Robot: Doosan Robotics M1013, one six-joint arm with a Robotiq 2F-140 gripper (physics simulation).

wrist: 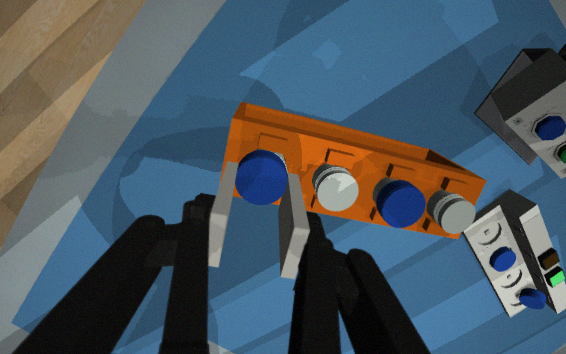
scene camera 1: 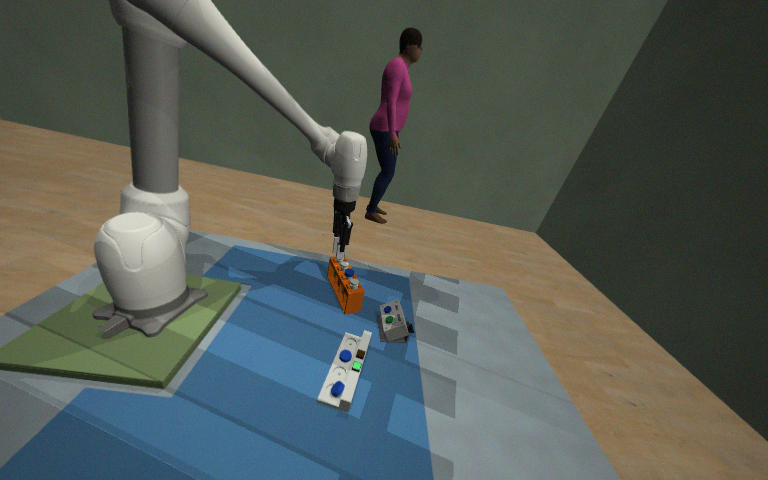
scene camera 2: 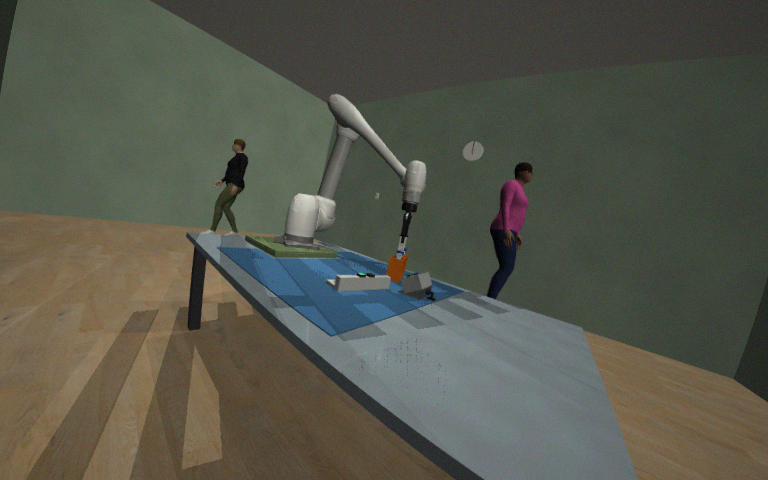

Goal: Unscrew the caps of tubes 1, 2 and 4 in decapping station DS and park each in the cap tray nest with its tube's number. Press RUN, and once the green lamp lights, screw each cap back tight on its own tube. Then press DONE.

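Places are measured from the arm's base along level axes (x ahead, y left, z up), in millimetres.
Pixels of known places: gripper, fingertip midpoint: [wrist: 259, 187] [scene camera 1: 338, 255] [scene camera 2: 401, 249]; arm's base at its link origin: [scene camera 1: 156, 304] [scene camera 2: 297, 244].
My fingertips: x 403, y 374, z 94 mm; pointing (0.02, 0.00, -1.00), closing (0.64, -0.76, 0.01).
Note:
Ahead of a thing's pixels: the offset from my fingertips to its top centre. "*": to the spot under its first point.
The orange decapping station @[dx +57, dy -59, dz -17 mm] [scene camera 1: 352, 303] [scene camera 2: 397, 268] [wrist: 310, 145] holds several tubes in a row. My gripper [scene camera 1: 339, 257] [scene camera 2: 401, 251] [wrist: 259, 187] is shut on a blue cap @[dx +7, dy +6, dz +12 mm] [wrist: 261, 185] over the end tube, at the left in the wrist view. Beside it stands an uncapped tube @[* dx +41, dy -38, dz -1 mm] [wrist: 337, 192], then a tube with a blue cap @[dx +74, dy -79, dz +3 mm] [wrist: 401, 205] [scene camera 1: 349, 272], then another uncapped tube [wrist: 454, 217] [scene camera 1: 353, 283]. The white cap tray @[dx +176, dy -353, dz -66 mm] [scene camera 1: 328, 397] [scene camera 2: 362, 283] holds an upright blue cap @[dx +162, dy -328, dz -100 mm] [scene camera 1: 345, 355] [wrist: 503, 259] and one that looks tilted @[dx +176, dy -430, dz -79 mm] [scene camera 1: 337, 388] [wrist: 531, 298]. Tube numbers are unreadable.
The tray's green lamp @[dx +205, dy -373, dz -66 mm] [scene camera 1: 356, 366] [wrist: 555, 277] is lit beside a dark amber one [scene camera 1: 360, 353]. A grey button box @[dx +272, dy -159, dz -36 mm] [scene camera 1: 394, 330] [scene camera 2: 417, 284] with blue and green buttons stands near the station. The arm's base stands on a green plate [scene camera 1: 215, 300]. People stand beyond the table.

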